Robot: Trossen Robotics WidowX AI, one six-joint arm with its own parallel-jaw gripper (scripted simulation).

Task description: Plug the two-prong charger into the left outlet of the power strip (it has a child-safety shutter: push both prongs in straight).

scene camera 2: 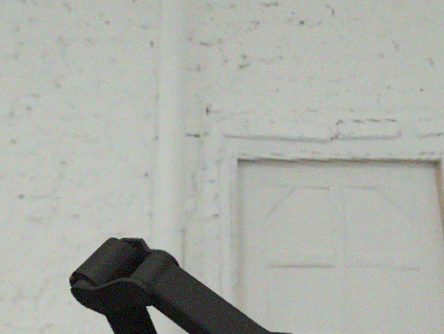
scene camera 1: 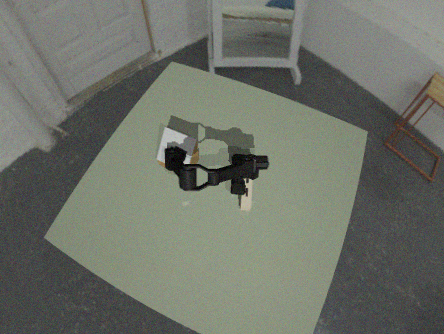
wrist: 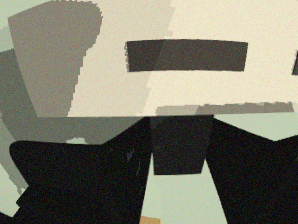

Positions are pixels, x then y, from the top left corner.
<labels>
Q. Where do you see a two-prong charger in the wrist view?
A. At 179, 143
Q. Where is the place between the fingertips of my gripper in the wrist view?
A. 174, 120
</labels>
